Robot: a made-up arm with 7 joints. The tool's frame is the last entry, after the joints. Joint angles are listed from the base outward. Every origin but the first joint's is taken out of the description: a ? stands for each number. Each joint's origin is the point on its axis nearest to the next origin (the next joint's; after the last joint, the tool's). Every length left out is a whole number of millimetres.
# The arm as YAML. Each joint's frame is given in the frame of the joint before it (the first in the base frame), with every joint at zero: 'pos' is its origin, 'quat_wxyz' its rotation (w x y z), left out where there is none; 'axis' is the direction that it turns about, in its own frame. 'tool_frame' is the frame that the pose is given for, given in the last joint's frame.
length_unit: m
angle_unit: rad
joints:
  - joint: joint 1
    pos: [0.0, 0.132, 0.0]
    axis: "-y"
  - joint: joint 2
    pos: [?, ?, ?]
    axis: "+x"
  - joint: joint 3
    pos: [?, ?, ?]
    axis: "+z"
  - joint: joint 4
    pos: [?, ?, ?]
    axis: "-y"
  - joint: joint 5
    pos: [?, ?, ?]
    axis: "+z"
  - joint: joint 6
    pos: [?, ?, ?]
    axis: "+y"
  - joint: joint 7
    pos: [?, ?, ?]
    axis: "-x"
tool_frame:
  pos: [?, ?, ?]
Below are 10 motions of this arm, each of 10 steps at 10 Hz.
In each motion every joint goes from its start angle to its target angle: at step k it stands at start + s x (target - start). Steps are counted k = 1, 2, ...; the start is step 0. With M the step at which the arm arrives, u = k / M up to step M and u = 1 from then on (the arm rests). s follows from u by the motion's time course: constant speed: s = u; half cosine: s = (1 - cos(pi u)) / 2; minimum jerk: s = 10 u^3 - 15 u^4 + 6 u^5.
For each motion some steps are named. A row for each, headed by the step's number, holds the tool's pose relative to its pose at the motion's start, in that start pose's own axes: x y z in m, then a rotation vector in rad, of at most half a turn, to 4 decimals.
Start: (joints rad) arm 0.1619 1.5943 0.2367 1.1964 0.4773 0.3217 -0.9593
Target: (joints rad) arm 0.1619 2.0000 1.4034 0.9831 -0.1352 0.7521 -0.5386
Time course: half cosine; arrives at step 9
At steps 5, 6, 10:
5: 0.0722 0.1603 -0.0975 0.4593 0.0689 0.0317
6: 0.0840 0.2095 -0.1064 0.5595 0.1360 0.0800
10: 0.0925 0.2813 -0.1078 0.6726 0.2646 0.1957

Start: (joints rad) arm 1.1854 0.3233 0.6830 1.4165 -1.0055 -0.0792 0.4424
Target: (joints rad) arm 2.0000 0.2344 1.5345 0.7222 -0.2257 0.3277 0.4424
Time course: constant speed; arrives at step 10
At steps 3, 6, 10:
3: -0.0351 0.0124 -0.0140 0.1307 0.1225 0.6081
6: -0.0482 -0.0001 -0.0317 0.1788 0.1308 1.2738
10: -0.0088 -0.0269 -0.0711 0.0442 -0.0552 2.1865

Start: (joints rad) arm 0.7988 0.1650 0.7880 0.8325 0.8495 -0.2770 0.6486
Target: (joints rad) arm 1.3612 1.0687 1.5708 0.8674 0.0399 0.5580 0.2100
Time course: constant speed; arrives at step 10
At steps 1, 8, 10:
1: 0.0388 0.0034 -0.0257 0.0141 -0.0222 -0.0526
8: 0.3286 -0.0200 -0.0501 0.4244 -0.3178 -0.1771
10: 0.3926 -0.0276 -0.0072 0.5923 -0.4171 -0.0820

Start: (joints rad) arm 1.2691 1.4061 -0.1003 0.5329 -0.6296 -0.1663 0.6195
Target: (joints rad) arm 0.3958 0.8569 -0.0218 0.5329 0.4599 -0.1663 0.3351
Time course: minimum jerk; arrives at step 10
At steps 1, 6, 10:
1: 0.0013 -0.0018 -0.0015 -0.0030 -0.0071 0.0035
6: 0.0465 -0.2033 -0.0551 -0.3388 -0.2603 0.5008
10: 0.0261 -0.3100 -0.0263 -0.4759 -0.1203 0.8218

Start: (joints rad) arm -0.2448 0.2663 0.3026 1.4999 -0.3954 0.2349 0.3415
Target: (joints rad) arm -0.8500 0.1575 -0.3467 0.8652 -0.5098 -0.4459 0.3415
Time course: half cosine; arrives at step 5
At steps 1, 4, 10:
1: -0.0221 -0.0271 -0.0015 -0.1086 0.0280 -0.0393
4: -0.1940 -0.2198 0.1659 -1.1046 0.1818 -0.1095
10: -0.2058 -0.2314 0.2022 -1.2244 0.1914 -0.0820

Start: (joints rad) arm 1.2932 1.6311 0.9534 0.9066 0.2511 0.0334 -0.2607
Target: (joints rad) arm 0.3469 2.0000 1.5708 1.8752 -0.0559 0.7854 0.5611
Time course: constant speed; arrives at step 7
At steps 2, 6, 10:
2: 0.0936 -0.0363 0.0160 -0.3543 -0.1705 -0.1523
6: 0.2268 -0.1004 0.1494 -0.9879 -0.4687 -0.4165
10: 0.2435 -0.1020 0.1932 -1.1328 -0.5349 -0.4558

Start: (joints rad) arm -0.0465 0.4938 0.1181 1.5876 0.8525 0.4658 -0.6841
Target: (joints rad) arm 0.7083 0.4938 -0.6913 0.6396 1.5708 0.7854 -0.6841
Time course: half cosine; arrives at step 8
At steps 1, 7, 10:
1: -0.0026 -0.0049 -0.0043 -0.0161 0.0411 -0.0008
7: -0.0164 -0.0704 -0.0834 -0.0826 0.7692 -0.1298
10: -0.0136 -0.0697 -0.0863 -0.0715 0.7859 -0.1297

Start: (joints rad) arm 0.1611 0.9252 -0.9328 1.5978 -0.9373 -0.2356 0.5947
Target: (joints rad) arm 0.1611 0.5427 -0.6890 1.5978 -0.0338 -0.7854 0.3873
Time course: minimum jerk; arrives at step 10
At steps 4, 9, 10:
4: 0.0042 0.0280 -0.0022 0.2972 -0.3161 0.1595
9: 0.0108 0.0807 0.0032 1.0757 -0.9492 0.4526
10: 0.0109 0.0813 0.0034 1.0867 -0.9566 0.4561

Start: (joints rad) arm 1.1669 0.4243 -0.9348 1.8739 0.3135 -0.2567 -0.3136
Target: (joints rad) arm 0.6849 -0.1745 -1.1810 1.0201 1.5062 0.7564 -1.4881
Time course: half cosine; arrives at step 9
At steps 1, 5, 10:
1: -0.0064 -0.0034 0.0017 0.0498 0.0670 0.0389
5: -0.0932 -0.1010 0.0533 0.5739 1.4771 0.3554
10: -0.1070 -0.1958 0.1011 0.2617 2.4365 0.1511

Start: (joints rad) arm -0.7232 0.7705 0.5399 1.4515 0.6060 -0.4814 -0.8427
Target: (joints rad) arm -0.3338 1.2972 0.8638 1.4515 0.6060 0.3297 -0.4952
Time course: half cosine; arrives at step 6
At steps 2, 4, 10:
2: 0.0445 -0.0162 -0.0450 -0.0518 -0.0481 -0.0562
4: 0.1585 -0.0262 -0.1082 -0.0924 -0.1096 -0.1430
10: 0.2223 -0.0184 -0.1232 -0.0911 -0.1213 -0.1658

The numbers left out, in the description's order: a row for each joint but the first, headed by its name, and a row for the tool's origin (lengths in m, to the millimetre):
joint 2: 0.0 0.0 0.0
joint 3: 0.0 0.0 -0.183
joint 4: 0.0 0.0 0.0
joint 5: 0.0 0.0 -0.237
joint 6: 0.0 0.0 0.0
joint 7: 0.0 0.0 0.0
tool: 0.0 0.0 0.0

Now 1 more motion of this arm.
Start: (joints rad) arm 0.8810 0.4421 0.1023 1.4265 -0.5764 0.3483 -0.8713
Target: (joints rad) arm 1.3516 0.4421 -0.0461 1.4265 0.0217 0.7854 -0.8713
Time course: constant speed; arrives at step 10
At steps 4, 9, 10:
4: 0.0447 0.0087 -0.0294 -0.0234 0.2249 0.1505
9: 0.0984 0.0329 -0.0635 -0.1467 0.4413 0.3348
10: 0.1087 0.0395 -0.0698 -0.1823 0.4739 0.3693

